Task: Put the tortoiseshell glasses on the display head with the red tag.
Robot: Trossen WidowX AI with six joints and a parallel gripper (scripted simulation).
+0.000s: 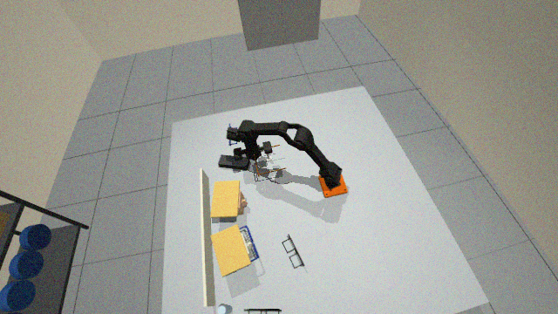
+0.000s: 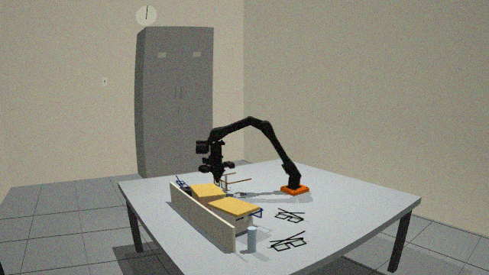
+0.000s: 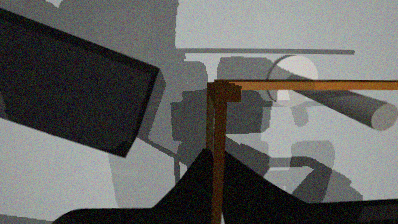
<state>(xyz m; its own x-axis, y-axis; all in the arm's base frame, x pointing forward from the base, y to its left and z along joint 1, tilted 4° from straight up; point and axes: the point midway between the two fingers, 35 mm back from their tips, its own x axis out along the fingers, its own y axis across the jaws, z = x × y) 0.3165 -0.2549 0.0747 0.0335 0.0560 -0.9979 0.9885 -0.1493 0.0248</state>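
Now: the dark case 110 mm ahead of my gripper tip, 60 mm to the right of it and 40 mm below it. Also, from my gripper tip: white board 320 mm ahead, 270 mm to the left, 10 mm below.
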